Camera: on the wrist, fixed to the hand. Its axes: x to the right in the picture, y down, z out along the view.
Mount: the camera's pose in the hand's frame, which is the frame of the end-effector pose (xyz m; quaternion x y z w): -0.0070 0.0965 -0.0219 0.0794 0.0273 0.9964 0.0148
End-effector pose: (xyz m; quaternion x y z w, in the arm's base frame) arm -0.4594 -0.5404 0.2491 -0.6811 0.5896 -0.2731 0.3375
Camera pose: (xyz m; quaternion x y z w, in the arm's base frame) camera -0.5371 -0.5439 0.1875 0.6116 0.6749 0.2668 0.3151
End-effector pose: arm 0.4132 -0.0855 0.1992 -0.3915 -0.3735 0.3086 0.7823
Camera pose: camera 0.4092 -0.0508 0.1064 0.3242 -0.4304 -0.8030 0.2546
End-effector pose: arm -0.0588 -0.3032 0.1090 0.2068 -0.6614 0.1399 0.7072
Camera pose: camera -0.0857 -0.2077 0.1115 0.6036 0.1854 -0.7649 0.1273
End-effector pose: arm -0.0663 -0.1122 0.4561 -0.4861 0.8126 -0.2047 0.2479
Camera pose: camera -0.1431 -0.0611 0.4195 0.8277 0.4869 0.1662 0.2240
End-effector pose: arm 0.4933 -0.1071 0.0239 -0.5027 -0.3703 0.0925 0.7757
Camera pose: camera 0.5250 -0.0802 -0.0662 0.3173 -0.5239 -0.7899 0.0307
